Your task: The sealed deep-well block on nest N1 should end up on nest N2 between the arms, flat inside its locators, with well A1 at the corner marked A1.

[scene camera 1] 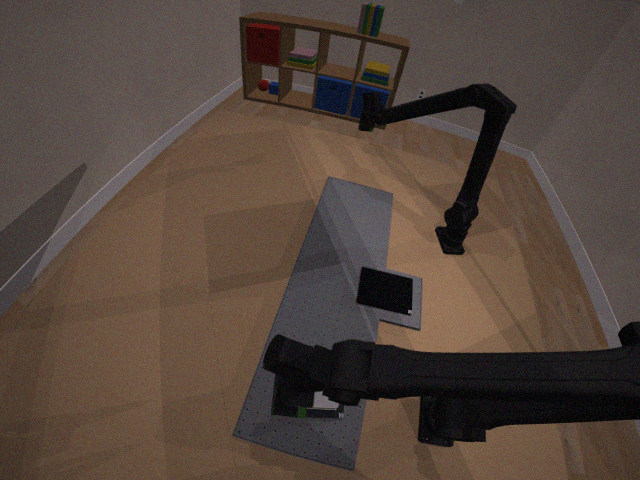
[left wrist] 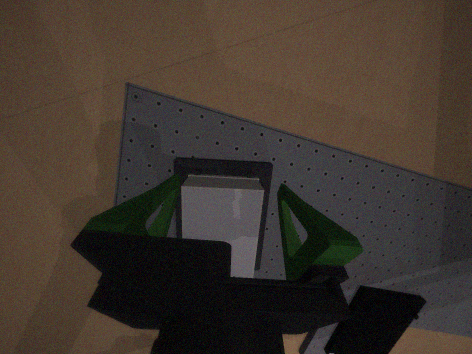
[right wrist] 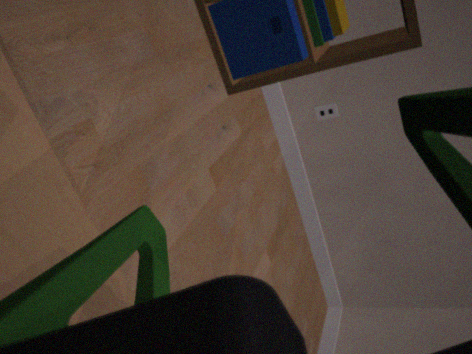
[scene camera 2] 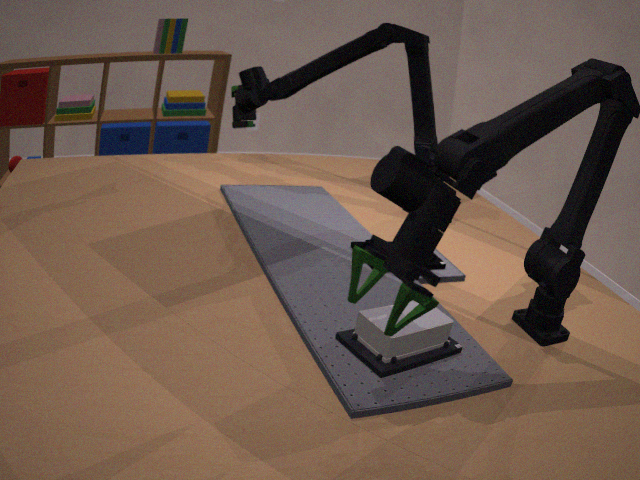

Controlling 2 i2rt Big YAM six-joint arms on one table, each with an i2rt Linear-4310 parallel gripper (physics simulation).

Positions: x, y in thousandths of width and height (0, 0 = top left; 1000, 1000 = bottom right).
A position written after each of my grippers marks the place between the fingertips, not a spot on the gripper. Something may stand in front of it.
my left gripper: scene camera 1 435, 795; left wrist 488, 518; scene camera 2 576, 664; not seen in the right wrist view (out of frame)
